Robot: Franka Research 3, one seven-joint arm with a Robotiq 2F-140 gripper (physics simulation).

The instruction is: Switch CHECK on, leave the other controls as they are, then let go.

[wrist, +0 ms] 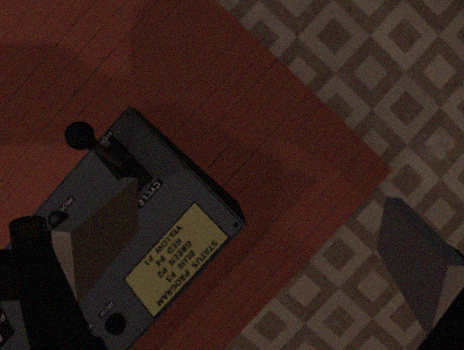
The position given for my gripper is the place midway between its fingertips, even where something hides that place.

Note:
I see my gripper (257,214) and a grey panel (186,219).

